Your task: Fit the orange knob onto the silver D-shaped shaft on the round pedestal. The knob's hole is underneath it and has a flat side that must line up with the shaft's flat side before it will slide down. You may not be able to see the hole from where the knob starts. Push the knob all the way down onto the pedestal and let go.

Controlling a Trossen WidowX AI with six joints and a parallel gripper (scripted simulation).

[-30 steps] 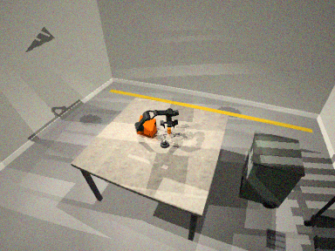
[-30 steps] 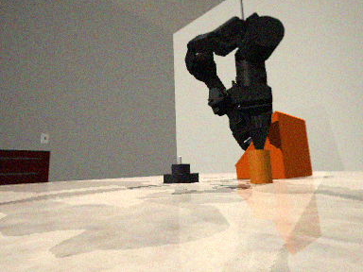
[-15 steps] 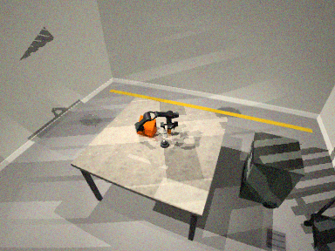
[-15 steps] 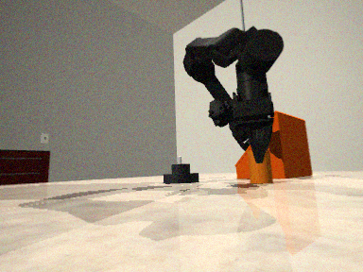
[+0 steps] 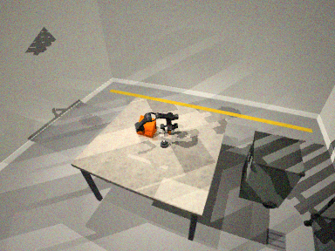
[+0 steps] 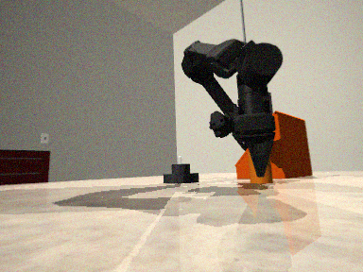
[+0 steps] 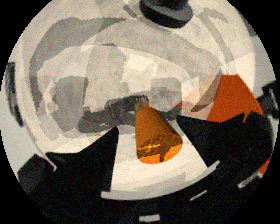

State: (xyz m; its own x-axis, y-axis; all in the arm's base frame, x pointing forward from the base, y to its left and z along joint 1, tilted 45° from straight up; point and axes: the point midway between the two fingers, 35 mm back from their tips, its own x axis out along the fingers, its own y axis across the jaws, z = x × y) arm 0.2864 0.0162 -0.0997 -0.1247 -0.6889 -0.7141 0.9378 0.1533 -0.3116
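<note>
My gripper tip is 1 cm short of the round dark pedestal, 19 cm to the left of it and 2 cm below it. Also, from my gripper tip: orange knob 3 cm above.
</note>
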